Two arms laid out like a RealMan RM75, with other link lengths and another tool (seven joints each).
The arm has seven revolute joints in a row. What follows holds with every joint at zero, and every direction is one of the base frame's.
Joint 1 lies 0.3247 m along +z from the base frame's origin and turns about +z.
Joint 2 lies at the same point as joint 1 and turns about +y.
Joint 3 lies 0.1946 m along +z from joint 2 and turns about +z.
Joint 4 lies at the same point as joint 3 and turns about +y.
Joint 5 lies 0.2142 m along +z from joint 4 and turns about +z.
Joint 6 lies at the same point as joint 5 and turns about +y.
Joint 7 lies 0.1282 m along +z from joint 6 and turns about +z.
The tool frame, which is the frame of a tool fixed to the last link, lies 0.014 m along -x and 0.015 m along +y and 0.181 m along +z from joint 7; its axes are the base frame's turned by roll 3.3, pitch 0 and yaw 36.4 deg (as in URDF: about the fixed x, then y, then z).
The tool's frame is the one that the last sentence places.
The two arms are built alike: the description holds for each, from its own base.
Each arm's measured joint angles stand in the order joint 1, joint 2, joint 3, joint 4, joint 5, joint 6, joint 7.
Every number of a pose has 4 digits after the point. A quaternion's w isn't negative.
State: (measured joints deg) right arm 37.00 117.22 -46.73 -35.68 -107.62 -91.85 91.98; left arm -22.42 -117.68 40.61 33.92 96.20 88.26 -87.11
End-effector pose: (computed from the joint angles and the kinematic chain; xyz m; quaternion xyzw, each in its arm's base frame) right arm 0.0694 0.3505 -0.0213 0.8071 -0.5308 -0.2573 0.0252; left arm -0.1553 0.3696 0.0164 -0.9005 -0.0724 -0.2938 0.3122
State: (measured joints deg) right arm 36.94 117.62 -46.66 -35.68 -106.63 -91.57 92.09; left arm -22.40 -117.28 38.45 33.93 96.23 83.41 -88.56
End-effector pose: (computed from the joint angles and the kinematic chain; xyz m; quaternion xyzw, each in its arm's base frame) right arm 0.0647 0.3527 -0.0199 0.8029 -0.5321 -0.2674 0.0267; left arm -0.1792 0.3942 0.0288 -0.8890 -0.1049 -0.2715 0.3534
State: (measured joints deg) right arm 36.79 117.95 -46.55 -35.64 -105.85 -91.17 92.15; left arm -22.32 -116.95 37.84 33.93 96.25 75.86 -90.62
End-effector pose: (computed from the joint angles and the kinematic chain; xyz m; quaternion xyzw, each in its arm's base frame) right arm 0.0620 0.3553 -0.0187 0.7985 -0.5344 -0.2759 0.0262; left arm -0.2142 0.4203 0.0378 -0.8753 -0.1482 -0.2336 0.3966
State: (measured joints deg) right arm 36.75 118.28 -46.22 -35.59 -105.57 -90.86 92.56; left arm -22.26 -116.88 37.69 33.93 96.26 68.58 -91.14
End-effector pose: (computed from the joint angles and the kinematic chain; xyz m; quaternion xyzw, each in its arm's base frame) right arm 0.0603 0.3574 -0.0183 0.7934 -0.5391 -0.2814 0.0265; left arm -0.2484 0.4402 0.0461 -0.8607 -0.1774 -0.1935 0.4363
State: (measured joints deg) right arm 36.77 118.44 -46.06 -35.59 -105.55 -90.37 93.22; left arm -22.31 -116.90 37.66 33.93 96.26 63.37 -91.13
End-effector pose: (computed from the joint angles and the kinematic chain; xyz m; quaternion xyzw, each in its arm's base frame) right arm 0.0605 0.3601 -0.0185 0.7888 -0.5450 -0.2831 0.0250; left arm -0.2726 0.4521 0.0531 -0.8489 -0.1943 -0.1639 0.4634
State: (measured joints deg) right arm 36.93 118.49 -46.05 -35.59 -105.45 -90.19 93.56; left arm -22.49 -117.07 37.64 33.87 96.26 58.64 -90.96
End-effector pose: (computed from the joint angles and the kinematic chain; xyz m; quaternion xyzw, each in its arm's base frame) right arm 0.0593 0.3613 -0.0183 0.7873 -0.5466 -0.2840 0.0253; left arm -0.2933 0.4615 0.0591 -0.8374 -0.2082 -0.1376 0.4863
